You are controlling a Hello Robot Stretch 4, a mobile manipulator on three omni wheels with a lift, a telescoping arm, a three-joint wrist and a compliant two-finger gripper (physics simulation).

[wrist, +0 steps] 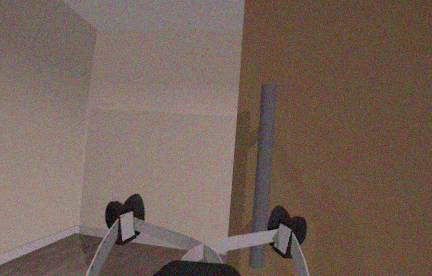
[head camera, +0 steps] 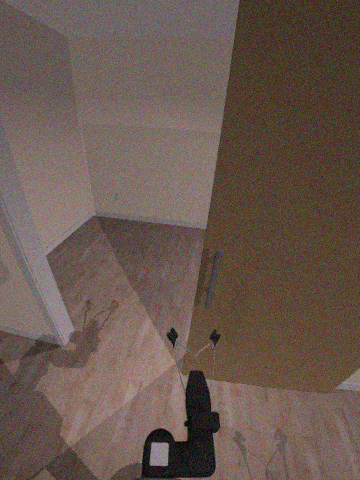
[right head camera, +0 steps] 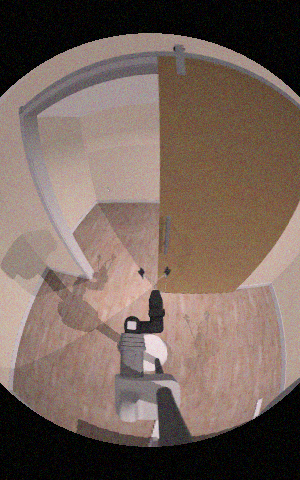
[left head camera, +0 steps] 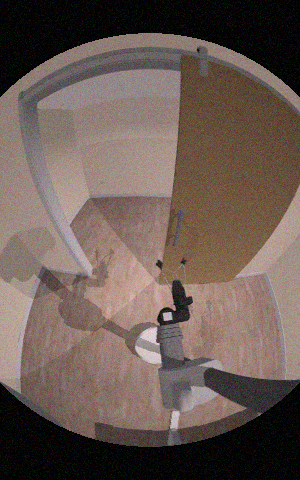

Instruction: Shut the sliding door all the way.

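Pixels of known places: gripper, fingertip midpoint: (wrist: pixel 206 217) (head camera: pixel 193 329) (right head camera: pixel 153 267) (left head camera: pixel 170 258); robot's base, origin of the base link: (right head camera: pixel 146 351) (left head camera: pixel 155 344).
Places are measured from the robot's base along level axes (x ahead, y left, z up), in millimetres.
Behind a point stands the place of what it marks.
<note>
The brown sliding door (head camera: pixel 285 200) @[x 711, y -369, z 1325 mm] (left head camera: pixel 230 165) @[x 704, y -430, z 1420 mm] (right head camera: pixel 215 165) @[x 707, y -401, z 1425 mm] (wrist: pixel 350 150) @[x 715, y -341, z 1033 mm] covers the right part of the doorway; the left part stands open. Its grey vertical bar handle (head camera: pixel 213 279) @[x 667, y -169, z 1000 mm] (left head camera: pixel 178 227) @[x 667, y -170, z 1002 mm] (right head camera: pixel 167 235) @[x 667, y -175, z 1002 mm] (wrist: pixel 264 175) @[x 666, y -172, z 978 mm] is near the door's left edge. My gripper (head camera: pixel 194 337) @[x 479, y -86, z 948 mm] (left head camera: pixel 171 263) @[x 479, y -86, z 948 mm] (right head camera: pixel 154 272) @[x 479, y -86, z 948 mm] (wrist: pixel 206 217) @[x 479, y -86, z 948 mm] is open, with nothing between its fingers. In the wrist view the right fingertip overlaps the lower part of the handle, and the left fingertip is in front of the opening. Whether the right fingertip touches the handle I cannot tell.
The white door frame post (head camera: pixel 40 270) @[x 967, y 792, z 709 mm] (left head camera: pixel 45 175) @[x 994, y 789, z 1354 mm] (right head camera: pixel 45 185) @[x 973, y 791, z 1337 mm] stands at the left of the opening. A room with a wood floor (head camera: pixel 150 250) @[x 2285, y 299, z -28 mm] and pale walls shows through it. A grey top rail (left head camera: pixel 135 51) (right head camera: pixel 125 58) runs above the door. Shadows of the robot fall on the floor and left wall.
</note>
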